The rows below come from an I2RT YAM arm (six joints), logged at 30 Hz.
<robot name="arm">
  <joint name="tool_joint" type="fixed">
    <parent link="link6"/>
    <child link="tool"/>
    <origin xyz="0 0 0" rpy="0 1.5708 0"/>
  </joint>
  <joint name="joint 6" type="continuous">
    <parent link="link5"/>
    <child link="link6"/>
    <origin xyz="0.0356 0 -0.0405"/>
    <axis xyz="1 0 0"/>
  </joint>
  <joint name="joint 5" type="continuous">
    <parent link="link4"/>
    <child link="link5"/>
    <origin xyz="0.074 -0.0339 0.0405"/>
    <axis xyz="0 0 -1"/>
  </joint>
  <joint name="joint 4" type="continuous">
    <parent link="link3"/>
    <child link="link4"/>
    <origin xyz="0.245 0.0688 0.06"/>
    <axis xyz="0 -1 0"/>
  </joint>
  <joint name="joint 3" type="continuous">
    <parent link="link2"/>
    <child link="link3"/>
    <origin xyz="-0.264 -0.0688 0"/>
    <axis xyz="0 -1 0"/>
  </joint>
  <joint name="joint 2" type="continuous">
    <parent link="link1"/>
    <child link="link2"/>
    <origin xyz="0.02 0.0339 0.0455"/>
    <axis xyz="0 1 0"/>
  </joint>
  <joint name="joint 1" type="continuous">
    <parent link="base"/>
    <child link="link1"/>
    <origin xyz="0 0 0.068"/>
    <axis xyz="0 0 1"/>
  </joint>
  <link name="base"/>
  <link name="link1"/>
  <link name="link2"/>
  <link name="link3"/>
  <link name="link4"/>
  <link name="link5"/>
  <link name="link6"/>
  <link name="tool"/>
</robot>
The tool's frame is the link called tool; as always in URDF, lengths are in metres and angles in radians. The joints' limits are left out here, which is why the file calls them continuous.
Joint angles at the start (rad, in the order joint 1, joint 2, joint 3, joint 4, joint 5, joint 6):
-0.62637, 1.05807, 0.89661, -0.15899, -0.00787, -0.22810
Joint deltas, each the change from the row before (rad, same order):
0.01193, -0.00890, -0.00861, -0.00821, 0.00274, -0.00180
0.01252, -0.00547, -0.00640, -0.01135, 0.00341, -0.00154
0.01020, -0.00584, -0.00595, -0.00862, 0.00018, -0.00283
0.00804, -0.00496, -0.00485, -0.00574, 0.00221, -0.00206
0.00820, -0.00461, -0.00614, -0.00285, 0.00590, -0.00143
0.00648, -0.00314, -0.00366, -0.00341, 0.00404, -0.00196
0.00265, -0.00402, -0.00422, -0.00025, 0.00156, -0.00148
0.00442, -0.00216, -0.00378, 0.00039, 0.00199, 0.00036
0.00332, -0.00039, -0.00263, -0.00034, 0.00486, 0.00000
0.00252, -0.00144, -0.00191, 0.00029, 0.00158, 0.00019
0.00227, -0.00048, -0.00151, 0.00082, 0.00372, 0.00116
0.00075, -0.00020, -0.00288, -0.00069, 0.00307, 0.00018
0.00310, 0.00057, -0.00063, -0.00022, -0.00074, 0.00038
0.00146, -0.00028, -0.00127, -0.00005, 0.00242, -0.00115
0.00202, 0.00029, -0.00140, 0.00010, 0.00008, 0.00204
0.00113, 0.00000, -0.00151, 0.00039, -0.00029, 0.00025
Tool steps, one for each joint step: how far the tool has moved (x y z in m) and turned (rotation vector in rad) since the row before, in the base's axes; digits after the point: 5 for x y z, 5 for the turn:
-0.00025, 0.00365, -0.00191, 0.00250, 0.00793, 0.00991
0.00029, 0.00335, -0.00223, 0.00490, 0.01154, 0.00980
0.00001, 0.00296, -0.00171, 0.00265, 0.00875, 0.01099
-0.00009, 0.00228, -0.00122, 0.00088, 0.00618, 0.00668
-0.00003, 0.00211, -0.00146, -0.00045, 0.00553, 0.00317
0.00004, 0.00163, -0.00096, -0.00060, 0.00508, 0.00339
-0.00047, 0.00098, -0.00065, -0.00138, 0.00144, 0.00172
0.00010, 0.00109, -0.00083, 0.00034, 0.00123, 0.00243
0.00020, 0.00059, -0.00088, -0.00010, 0.00311, -0.00122
0.00001, 0.00063, -0.00034, -0.00024, 0.00036, 0.00098
0.00013, 0.00039, -0.00035, -0.00012, 0.00029, -0.00162
-0.00008, 0.00013, -0.00105, 0.00097, 0.00336, -0.00218
0.00048, 0.00059, -0.00037, 0.00127, 0.00087, 0.00365
0.00006, 0.00027, -0.00039, -0.00111, 0.00193, -0.00037
0.00027, 0.00039, -0.00055, 0.00239, 0.00033, 0.00120
0.00013, 0.00025, -0.00049, 0.00087, 0.00078, 0.00131

